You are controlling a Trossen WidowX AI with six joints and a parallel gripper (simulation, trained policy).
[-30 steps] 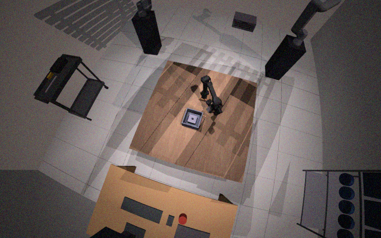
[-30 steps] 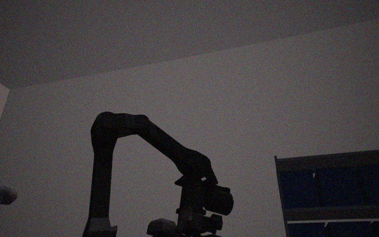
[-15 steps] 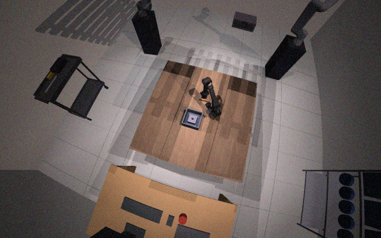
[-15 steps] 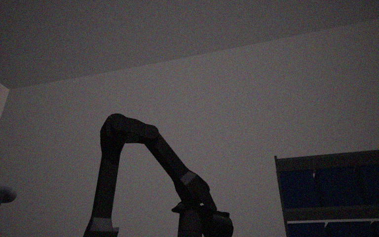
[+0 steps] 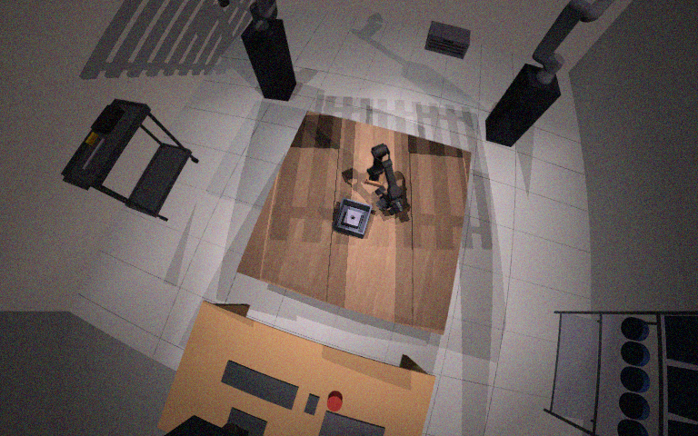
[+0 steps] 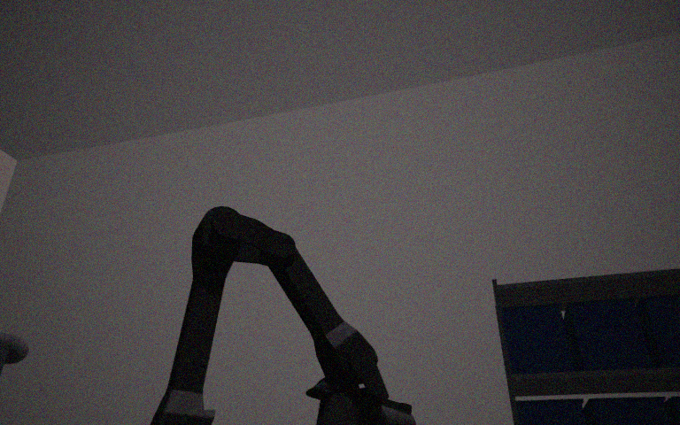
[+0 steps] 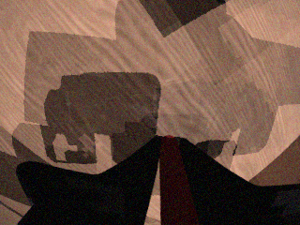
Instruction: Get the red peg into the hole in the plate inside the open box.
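My gripper tip is 170 mm to the left of the plate, 160 mm short of it and 40 mm below it. Also, from my gripper tip: red peg 30 mm above, 10 mm to the left; grey box 170 mm to the right, 160 mm ahead, 20 mm above.
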